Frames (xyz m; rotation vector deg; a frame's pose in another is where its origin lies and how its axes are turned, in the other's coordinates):
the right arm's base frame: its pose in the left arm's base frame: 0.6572 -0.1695 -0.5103 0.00 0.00 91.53
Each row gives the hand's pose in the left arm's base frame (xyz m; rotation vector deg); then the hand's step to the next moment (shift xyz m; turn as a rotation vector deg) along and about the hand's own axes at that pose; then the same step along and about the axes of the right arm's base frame.
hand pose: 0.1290 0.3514 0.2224 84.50 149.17 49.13
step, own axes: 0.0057 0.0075 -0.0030 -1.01 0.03 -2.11
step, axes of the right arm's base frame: 0.0062 -0.0021 0.0075 -1.74 0.07 1.56
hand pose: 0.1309 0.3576 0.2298 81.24 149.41 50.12
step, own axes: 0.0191 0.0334 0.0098 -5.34 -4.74 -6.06
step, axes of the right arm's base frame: 0.0330 -0.0181 0.0126 -8.88 2.55 1.56
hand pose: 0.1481 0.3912 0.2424 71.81 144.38 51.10
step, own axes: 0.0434 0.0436 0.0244 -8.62 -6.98 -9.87
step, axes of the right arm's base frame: 0.0640 -0.0135 0.0103 -14.07 3.70 2.98
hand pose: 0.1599 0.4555 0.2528 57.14 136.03 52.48
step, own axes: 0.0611 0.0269 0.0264 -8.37 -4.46 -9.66
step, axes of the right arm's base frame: 0.0707 0.0105 -0.0064 -12.49 2.51 4.57
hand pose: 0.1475 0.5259 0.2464 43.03 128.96 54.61
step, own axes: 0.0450 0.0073 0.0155 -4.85 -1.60 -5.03
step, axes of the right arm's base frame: 0.0422 0.0167 -0.0162 -6.43 0.78 3.07
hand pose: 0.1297 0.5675 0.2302 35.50 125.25 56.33
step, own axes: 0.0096 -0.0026 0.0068 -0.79 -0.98 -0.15
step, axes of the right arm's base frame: 0.0078 0.0017 -0.0090 -1.18 -0.25 -0.40
